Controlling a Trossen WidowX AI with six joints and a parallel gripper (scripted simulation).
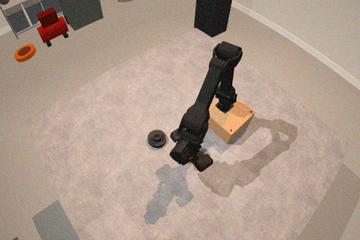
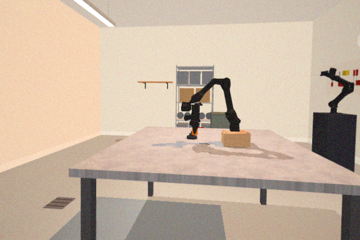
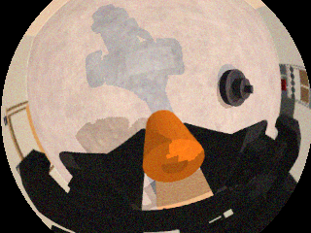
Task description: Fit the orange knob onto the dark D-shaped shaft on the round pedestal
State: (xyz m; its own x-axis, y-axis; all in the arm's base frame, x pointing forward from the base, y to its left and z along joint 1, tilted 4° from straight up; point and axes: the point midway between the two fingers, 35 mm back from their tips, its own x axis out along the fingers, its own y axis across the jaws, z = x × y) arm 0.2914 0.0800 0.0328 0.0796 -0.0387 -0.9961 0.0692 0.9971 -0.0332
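My gripper tip is now 30 mm short of the dark round pedestal, 180 mm to the left of it and 40 mm above it. Also, from my gripper tip: orange knob (20 mm above).
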